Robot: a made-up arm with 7 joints. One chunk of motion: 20 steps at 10 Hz.
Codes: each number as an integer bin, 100 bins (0 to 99) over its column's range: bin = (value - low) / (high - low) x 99, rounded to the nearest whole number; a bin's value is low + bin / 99 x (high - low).
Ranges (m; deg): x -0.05..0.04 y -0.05..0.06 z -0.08..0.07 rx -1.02..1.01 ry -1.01..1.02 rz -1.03..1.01
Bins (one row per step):
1: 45 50 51 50 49 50
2: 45 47 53 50 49 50
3: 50 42 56 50 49 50
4: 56 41 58 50 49 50
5: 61 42 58 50 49 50
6: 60 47 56 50 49 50
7: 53 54 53 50 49 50
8: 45 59 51 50 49 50
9: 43 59 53 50 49 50
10: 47 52 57 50 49 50
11: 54 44 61 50 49 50
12: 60 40 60 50 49 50
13: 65 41 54 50 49 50
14: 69 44 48 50 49 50
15: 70 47 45 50 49 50
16: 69 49 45 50 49 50
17: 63 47 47 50 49 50
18: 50 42 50 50 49 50
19: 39 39 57 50 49 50
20: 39 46 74 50 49 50
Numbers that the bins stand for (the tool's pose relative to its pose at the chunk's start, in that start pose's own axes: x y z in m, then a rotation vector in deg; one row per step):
1: -0.0091 0.0056 -0.0027 0.01 -0.01 0.00
2: -0.0091 0.0022 0.0003 0.01 -0.01 0.00
3: -0.0045 -0.0033 0.0048 0.01 -0.01 0.00
4: 0.0009 -0.0044 0.0079 0.01 -0.01 0.00
5: 0.0055 -0.0033 0.0079 0.01 -0.01 0.00
6: 0.0045 0.0022 0.0048 0.01 -0.01 0.00
7: -0.0018 0.0100 0.0003 0.01 -0.01 0.00
8: -0.0091 0.0156 -0.0027 0.01 -0.01 0.00
9: -0.0109 0.0156 0.0003 0.01 -0.01 0.00
10: -0.0073 0.0078 0.0064 0.01 -0.01 0.00
11: -0.0009 -0.0011 0.0124 0.01 -0.01 0.00
12: 0.0045 -0.0056 0.0109 0.01 -0.01 0.00
13: 0.0091 -0.0044 0.0018 0.01 -0.01 0.00
14: 0.0127 -0.0011 -0.0073 0.01 -0.01 0.00
15: 0.0136 0.0022 -0.0118 0.01 -0.01 0.00
16: 0.0127 0.0044 -0.0118 0.01 -0.01 0.00
17: 0.0073 0.0022 -0.0088 0.01 -0.01 0.00
18: -0.0045 -0.0033 -0.0042 0.01 -0.01 0.00
19: -0.0145 -0.0067 0.0064 0.01 -0.01 0.00
20: -0.0145 0.0011 0.0321 0.01 -0.01 0.00

